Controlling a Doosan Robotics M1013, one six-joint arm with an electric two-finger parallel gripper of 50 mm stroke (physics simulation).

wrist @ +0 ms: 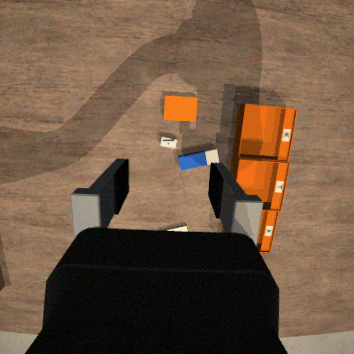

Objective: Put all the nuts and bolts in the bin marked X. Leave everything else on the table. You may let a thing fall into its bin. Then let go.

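Frame: origin at the arm's base, x left, y back, z up, level; metres.
Seen in the pictures: gripper, fingertip midpoint: (168,177).
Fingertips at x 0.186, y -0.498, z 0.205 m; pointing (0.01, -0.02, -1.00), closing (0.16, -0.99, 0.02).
A point is followed by its place in that frame.
My gripper (168,177) @[x 0.186, y -0.498, z 0.204 m] is open and empty, with its two fingers wide apart above the table. The bin marked X (266,243) @[x 0.027, y -0.707, z -0.045 m] is the lowest of three joined orange bins at the right. Its right end with the label shows; my right finger and the gripper body hide most of its inside. No nut or bolt shows in this view.
The bin marked T (276,201) @[x 0.110, y -0.696, z -0.038 m] and the bin marked K (264,125) @[x 0.225, y -0.652, z -0.073 m] stand above it. An orange block (180,108) @[x 0.223, y -0.510, z -0.070 m], a small white piece with a dark bar (168,142) @[x 0.166, y -0.502, z -0.069 m] and a blue and white block (193,160) @[x 0.145, y -0.549, z -0.067 m] lie left of them. A white piece (178,229) @[x 0.013, y -0.551, z -0.073 m] is partly hidden by the gripper body.
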